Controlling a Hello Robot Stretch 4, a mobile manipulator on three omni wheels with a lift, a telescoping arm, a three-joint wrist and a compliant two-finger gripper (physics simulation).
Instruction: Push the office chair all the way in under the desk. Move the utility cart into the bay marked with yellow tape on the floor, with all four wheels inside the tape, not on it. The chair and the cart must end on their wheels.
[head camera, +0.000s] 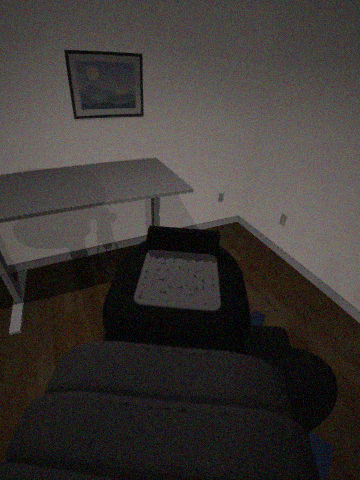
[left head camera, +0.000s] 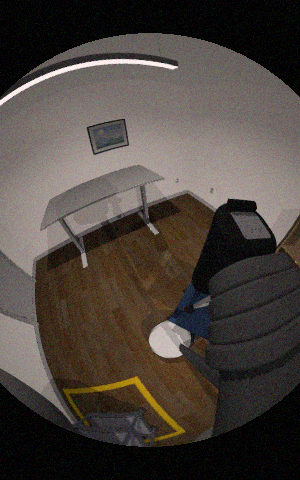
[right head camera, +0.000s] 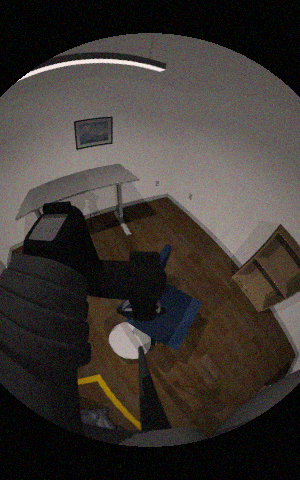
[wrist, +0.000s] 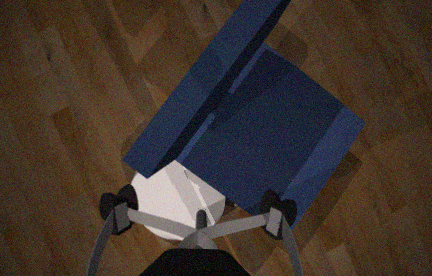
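Seen in the pictures: gripper, fingertip midpoint: (left head camera: 205, 307) (wrist: 199, 203); robot's base, origin of the base link: (left head camera: 169, 337) (right head camera: 130, 338) (wrist: 181, 187).
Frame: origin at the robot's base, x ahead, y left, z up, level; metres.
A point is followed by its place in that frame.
The blue office chair (head camera: 321, 452) @(x 0.303, y -0.580, z 0.442 m) (left head camera: 200, 322) @(x 0.132, y -0.232, z 0.442 m) (right head camera: 172, 310) @(x 0.266, y -0.361, z 0.442 m) (wrist: 265, 130) @(x 0.274, y -0.286, z 0.442 m) stands away from the desk (head camera: 90, 187) @(x 1.461, y 0.654, z 0.922 m) (left head camera: 100, 192) @(x 1.314, y 0.686, z 0.922 m) (right head camera: 75, 187) @(x 1.332, y 0.688, z 0.922 m), backrest up; its base is mostly hidden. My gripper (right head camera: 142, 309) @(x 0.171, y -0.087, z 1.041 m) (wrist: 199, 203) @(x 0.171, y -0.087, z 1.041 m) is open, with nothing held. In the wrist view it hangs above the white disc and one seat corner, its right finger over the seat edge; I cannot tell whether it touches. The grey utility cart (left head camera: 117, 422) (right head camera: 97, 417) overlaps the near part of the yellow tape bay (left head camera: 102, 387) @(x -0.757, y 0.737, z -0.027 m) (right head camera: 117, 399) @(x -0.836, y 0.147, z -0.030 m). Its wheels cannot be made out.
A white round disc (left head camera: 162, 342) @(x -0.032, y 0.071, z 0.187 m) (right head camera: 125, 342) @(x -0.028, y 0.037, z 0.187 m) (wrist: 155, 200) @(x -0.027, y 0.093, z 0.187 m) lies low beside the chair, with a dark pole over it. A wooden shelf unit (right head camera: 258, 251) @(x 0.743, y -1.506, z 0.641 m) stands at the right wall. My dark arm (head camera: 165, 370) @(x 0.126, y 0.002, z 1.464 m) (left head camera: 250, 320) (right head camera: 45, 310) @(x 0.102, y -0.029, z 1.463 m) hides much of the floor nearby.
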